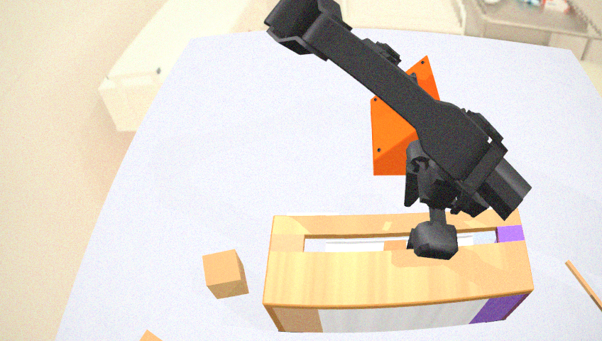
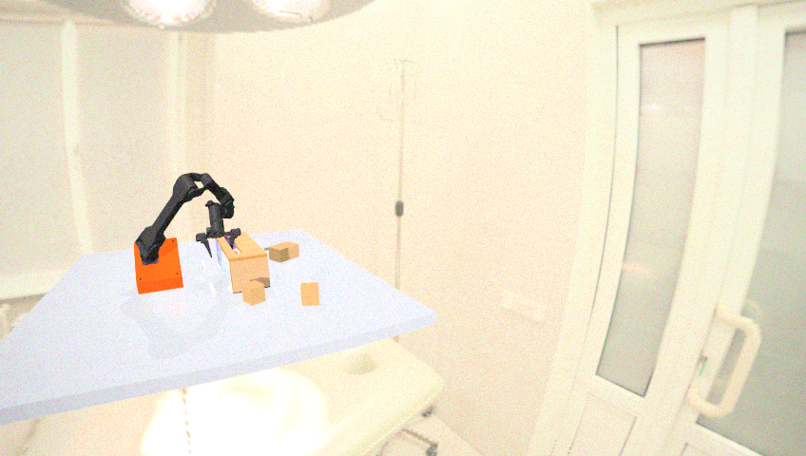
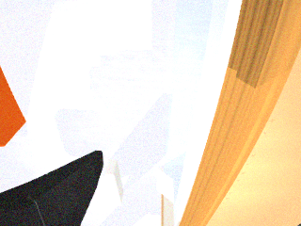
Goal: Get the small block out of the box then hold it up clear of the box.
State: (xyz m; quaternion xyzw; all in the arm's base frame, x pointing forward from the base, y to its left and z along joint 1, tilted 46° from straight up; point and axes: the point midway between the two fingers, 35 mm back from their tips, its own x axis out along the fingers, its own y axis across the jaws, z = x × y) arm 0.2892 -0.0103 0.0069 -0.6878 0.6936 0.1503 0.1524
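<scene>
Now: the small tan block 50 mm ahead of my gripper tip and 20 mm to the right of it. The rest, counted from my gripper tip: thin wooden stick (380 mm to the left, 130 mm ahead, 80 mm below); wooden box (40 mm ahead, 20 mm below).
</scene>
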